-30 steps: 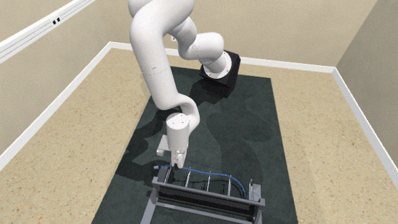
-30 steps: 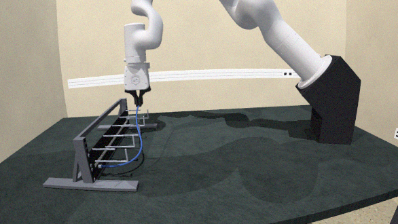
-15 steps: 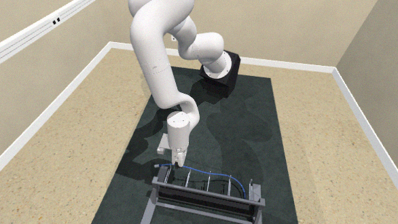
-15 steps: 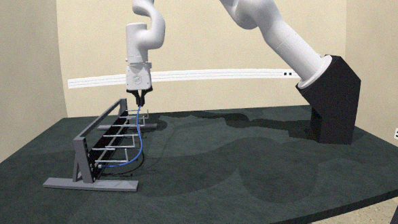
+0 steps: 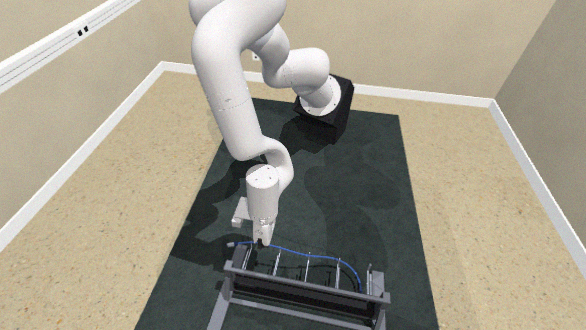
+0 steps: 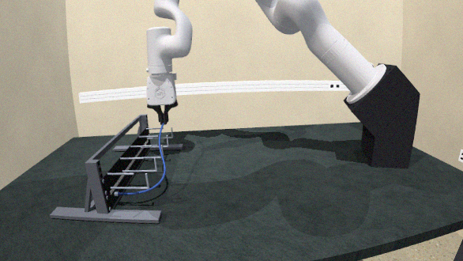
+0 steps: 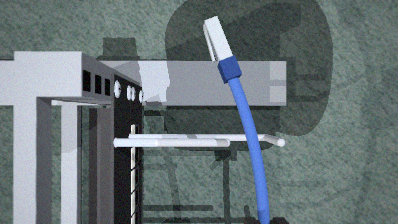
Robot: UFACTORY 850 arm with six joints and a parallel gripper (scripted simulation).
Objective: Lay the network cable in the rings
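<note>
Right now my hand is 20 mm past the white plug, 100 mm to the left of it and 20 mm above it. Also, from my hand: grey patch-panel rack: 150 mm ahead, 100 mm to the left, 80 mm below.
</note>
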